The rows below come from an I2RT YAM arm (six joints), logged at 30 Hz.
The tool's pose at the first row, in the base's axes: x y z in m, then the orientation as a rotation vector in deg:
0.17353 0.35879 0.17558 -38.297 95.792 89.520
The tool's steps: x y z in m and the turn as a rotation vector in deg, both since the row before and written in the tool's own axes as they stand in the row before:
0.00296 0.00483 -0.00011 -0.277 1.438 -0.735
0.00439 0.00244 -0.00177 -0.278 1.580 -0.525
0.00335 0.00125 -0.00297 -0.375 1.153 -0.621
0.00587 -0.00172 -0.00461 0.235 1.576 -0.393
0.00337 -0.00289 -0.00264 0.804 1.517 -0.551
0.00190 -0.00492 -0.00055 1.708 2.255 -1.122
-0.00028 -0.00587 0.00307 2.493 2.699 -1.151
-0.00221 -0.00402 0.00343 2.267 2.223 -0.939
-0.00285 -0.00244 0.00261 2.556 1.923 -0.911
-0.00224 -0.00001 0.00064 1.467 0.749 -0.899
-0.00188 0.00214 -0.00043 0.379 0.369 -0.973
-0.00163 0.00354 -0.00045 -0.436 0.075 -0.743
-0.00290 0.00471 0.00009 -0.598 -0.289 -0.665
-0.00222 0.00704 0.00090 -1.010 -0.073 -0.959
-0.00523 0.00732 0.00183 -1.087 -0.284 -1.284
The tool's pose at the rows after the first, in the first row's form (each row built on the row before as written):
0.16795 0.35960 0.17611 -40.257 96.228 89.122
0.16318 0.35851 0.17401 -42.192 96.878 88.838
0.15985 0.35590 0.17208 -43.871 97.084 88.620
0.15737 0.35134 0.16645 -45.450 98.127 87.898
0.15754 0.34841 0.16220 -46.803 99.378 86.507
0.16044 0.34720 0.15793 -48.767 101.321 83.690
0.16574 0.34933 0.15457 -50.708 103.964 79.914
0.17065 0.35213 0.15365 -52.157 106.194 76.523
0.17452 0.35450 0.15416 -53.153 108.292 72.857
0.17579 0.35552 0.15582 -53.738 108.930 70.598
0.17488 0.35613 0.15848 -54.646 108.715 69.537
0.17260 0.35711 0.16152 -55.557 108.066 69.545
0.16998 0.35918 0.16593 -56.203 107.115 69.864
0.16506 0.36244 0.17046 -57.474 105.935 70.375
0.16129 0.36719 0.17735 -58.872 104.315 70.824

